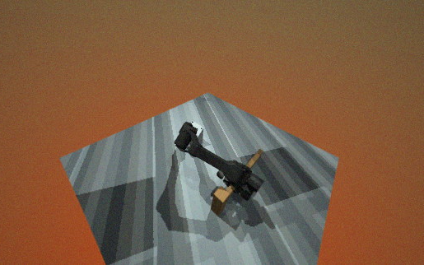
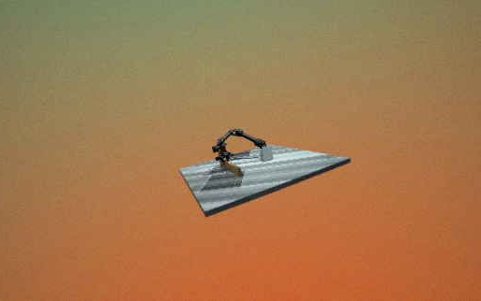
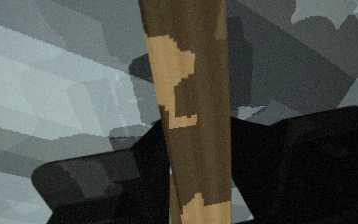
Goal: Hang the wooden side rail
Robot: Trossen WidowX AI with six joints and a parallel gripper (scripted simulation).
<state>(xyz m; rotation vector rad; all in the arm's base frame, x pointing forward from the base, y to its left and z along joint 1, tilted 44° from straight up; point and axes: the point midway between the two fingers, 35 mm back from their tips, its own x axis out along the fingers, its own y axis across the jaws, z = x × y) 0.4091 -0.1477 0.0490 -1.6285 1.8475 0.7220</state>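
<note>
My gripper tip is 1 cm past the headboard post, 11 cm to the left of it and 5 cm below it.
</note>
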